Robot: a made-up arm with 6 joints.
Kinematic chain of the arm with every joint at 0, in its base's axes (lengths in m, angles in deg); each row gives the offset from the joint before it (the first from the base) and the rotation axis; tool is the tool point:
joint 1: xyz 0 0 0.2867 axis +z
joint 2: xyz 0 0 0 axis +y
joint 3: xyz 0 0 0.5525 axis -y
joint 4: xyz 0 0 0 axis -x
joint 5: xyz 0.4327 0 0 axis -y
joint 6: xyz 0 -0.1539 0 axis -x
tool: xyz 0 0 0
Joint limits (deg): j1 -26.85..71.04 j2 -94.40..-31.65 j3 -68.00..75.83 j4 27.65..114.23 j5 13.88..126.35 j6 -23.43..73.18
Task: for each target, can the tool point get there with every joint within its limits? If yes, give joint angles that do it. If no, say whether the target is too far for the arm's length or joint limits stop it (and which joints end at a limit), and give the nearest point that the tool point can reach.
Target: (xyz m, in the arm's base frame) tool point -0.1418 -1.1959 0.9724
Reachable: no: too far | nearest point -0.1567 -0.8533 0.7865 | short by 0.390 m
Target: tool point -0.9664 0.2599 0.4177
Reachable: yes | joints -15.17 -86.16 62.45 89.24 63.17 42.67
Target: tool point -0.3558 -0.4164 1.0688
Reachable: yes | joints 52.97 -52.38 32.24 102.49 85.71 -14.77
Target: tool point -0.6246 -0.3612 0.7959
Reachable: yes | joints 27.14 -81.04 12.35 76.26 99.51 -11.54
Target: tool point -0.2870 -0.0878 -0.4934
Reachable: no: joint limits stop it (at a limit: joint 2, joint 3) | nearest point -0.9595 -0.2935 0.1661 | short by 0.964 m
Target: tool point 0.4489 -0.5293 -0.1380
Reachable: no: joint limits stop it (at a limit: joint 1, joint 2, joint 3, joint 4) | nearest point 0.0656 -0.2288 0.5007 | short by 0.803 m
